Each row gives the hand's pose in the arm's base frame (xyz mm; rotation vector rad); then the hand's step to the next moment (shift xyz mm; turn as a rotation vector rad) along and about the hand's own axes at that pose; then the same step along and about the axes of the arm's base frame.
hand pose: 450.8 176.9 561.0 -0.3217 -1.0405 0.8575
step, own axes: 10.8 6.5 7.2 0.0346 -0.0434 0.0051
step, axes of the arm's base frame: -6.7 11.2 6.3 0.0237 -0.0027 0.0504
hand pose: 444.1 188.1 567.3 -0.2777 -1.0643 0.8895
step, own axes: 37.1 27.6 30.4 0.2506 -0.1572 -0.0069
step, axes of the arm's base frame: -32.5 38.9 22.2 0.1310 0.0887 0.2500
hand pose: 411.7 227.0 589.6 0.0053 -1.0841 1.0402
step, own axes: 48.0 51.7 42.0 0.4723 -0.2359 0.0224
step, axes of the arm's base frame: -62.7 42.0 32.4 0.1797 0.1841 0.4616
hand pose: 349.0 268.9 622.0 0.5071 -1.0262 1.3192
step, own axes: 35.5 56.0 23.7 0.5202 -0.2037 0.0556
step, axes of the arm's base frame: -63.2 13.1 28.2 0.1350 0.1907 0.5105
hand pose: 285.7 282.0 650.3 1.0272 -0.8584 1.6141
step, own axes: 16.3 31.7 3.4 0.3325 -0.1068 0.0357
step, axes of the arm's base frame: -32.2 -5.1 14.7 0.0637 0.1159 0.3252
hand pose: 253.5 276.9 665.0 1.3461 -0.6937 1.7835
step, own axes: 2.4 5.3 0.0 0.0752 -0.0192 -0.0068
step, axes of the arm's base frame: -4.8 -2.3 2.5 0.0024 0.0354 0.0694
